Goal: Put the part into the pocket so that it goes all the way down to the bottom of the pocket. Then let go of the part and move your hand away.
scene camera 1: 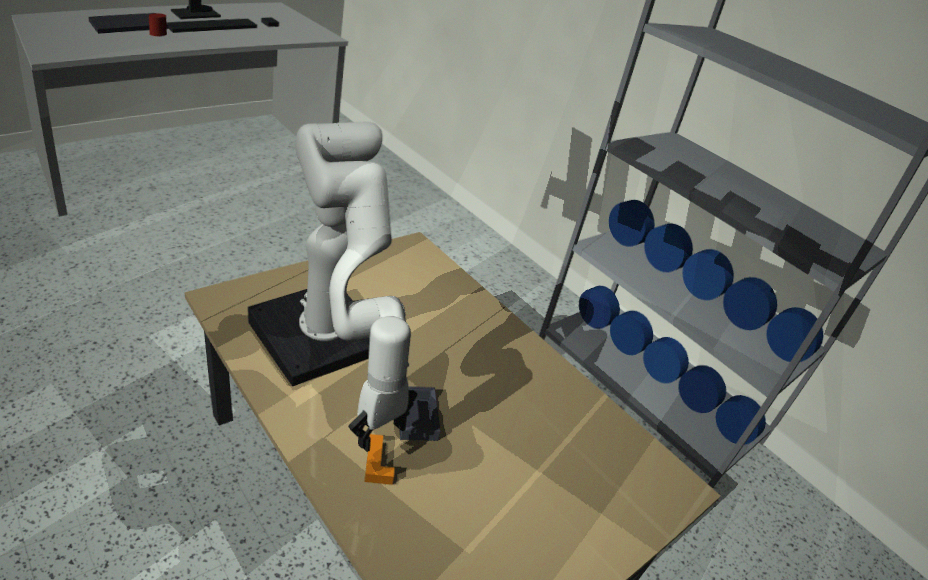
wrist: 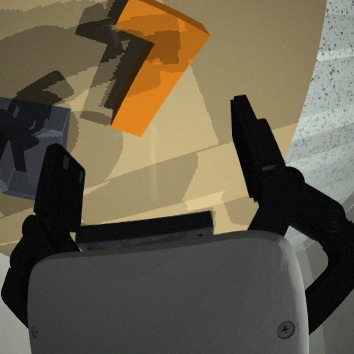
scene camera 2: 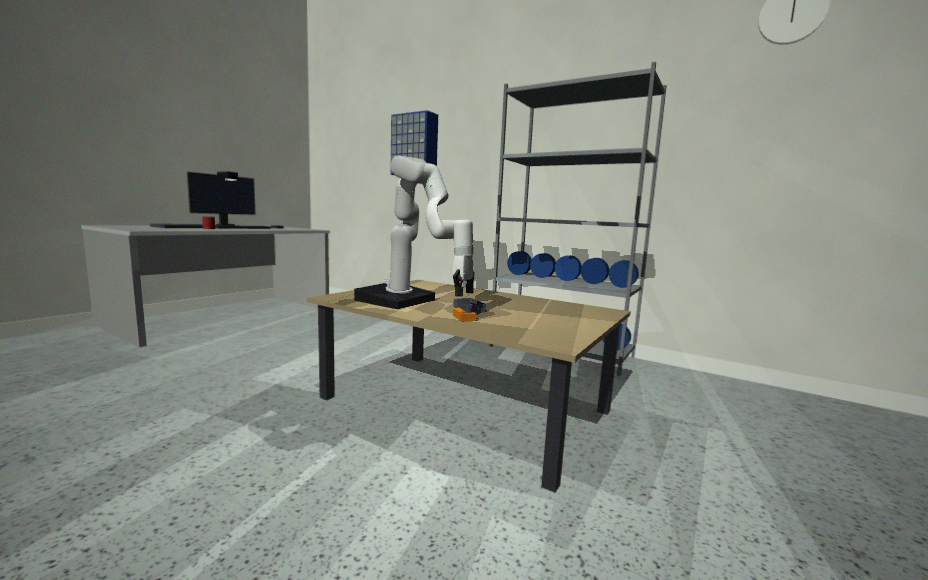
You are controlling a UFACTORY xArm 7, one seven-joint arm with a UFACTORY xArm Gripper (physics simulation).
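Places are measured from the arm's base along level axes (x left, y ahead, z down), in centimetres.
Pixels of known places: gripper, between the fingertips: (scene camera 1: 381,437) (wrist: 144,135) (scene camera 2: 464,294); arm's base, origin of its link: (scene camera 1: 323,323) (scene camera 2: 399,290).
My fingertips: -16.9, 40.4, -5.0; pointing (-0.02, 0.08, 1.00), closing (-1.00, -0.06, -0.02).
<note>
Ahead of a thing's pixels: the offset from my fingertips to its top centre, as dx, dy, dz. Level surfaces: height alone.
The part, an orange L-shaped block {+0.8, -0.1, +6.7} (scene camera 1: 374,459) (scene camera 2: 464,315) (wrist: 159,70), lies flat on the table, outside and apart from the pocket. The pocket is a dark blue-grey open box {+16.8, -4.4, +6.1} (scene camera 1: 425,435) (scene camera 2: 465,302) (wrist: 62,131) on the table; in the wrist view it is at the left edge, partly cut off and partly behind a finger. My gripper (scene camera 1: 383,435) (scene camera 2: 464,293) (wrist: 144,135) is open and empty, its fingers wide apart above the table. In the wrist view the part lies beyond the fingertips, its near end between their lines.
The wooden table {dz +9.7} (scene camera 1: 547,471) (scene camera 2: 554,328) carries the arm's black base plate (scene camera 1: 273,335) (scene camera 2: 369,296). A metal shelf unit (scene camera 1: 591,184) (scene camera 2: 500,177) with blue discs stands behind the table. A desk (scene camera 1: 294,30) (scene camera 2: 301,233) with a monitor and a red cup (scene camera 1: 157,24) (scene camera 2: 208,222) stands farther off.
</note>
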